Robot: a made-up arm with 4 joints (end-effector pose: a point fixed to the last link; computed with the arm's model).
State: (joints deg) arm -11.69 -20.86 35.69 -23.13
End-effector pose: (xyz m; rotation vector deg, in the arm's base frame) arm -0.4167 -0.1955 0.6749 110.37 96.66 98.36
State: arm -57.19 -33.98 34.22 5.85
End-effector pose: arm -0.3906 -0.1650 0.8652 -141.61 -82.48 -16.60
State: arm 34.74 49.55 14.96 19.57
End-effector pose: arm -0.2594 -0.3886 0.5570 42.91 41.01 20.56
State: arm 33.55 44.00 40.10 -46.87
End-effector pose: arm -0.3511 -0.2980 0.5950 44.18 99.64 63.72
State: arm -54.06 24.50 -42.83 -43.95
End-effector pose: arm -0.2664 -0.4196 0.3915 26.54 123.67 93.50
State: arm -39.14 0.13 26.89 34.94
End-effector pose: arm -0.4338 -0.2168 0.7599 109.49 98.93 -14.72
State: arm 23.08 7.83 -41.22 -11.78
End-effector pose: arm 0.1300 -0.3210 0.5276 5.37 31.80 80.61
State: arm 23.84 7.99 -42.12 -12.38
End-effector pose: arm 0.1379 -0.3229 0.5360 3.51 30.99 80.56
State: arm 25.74 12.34 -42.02 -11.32
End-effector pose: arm 0.1384 -0.3498 0.5541 0.68 31.31 77.16
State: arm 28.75 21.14 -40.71 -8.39
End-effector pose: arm 0.1257 -0.4008 0.5850 -2.70 32.39 69.87
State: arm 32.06 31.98 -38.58 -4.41
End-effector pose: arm 0.0972 -0.4577 0.6243 -5.61 33.08 60.34
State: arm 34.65 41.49 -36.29 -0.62
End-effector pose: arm 0.0616 -0.5006 0.6588 -7.25 33.00 51.52
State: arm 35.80 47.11 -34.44 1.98
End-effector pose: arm 0.0343 -0.5220 0.6760 -7.36 32.81 46.06
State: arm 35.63 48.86 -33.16 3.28
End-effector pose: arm 0.0212 -0.5273 0.6759 -6.29 33.10 44.16
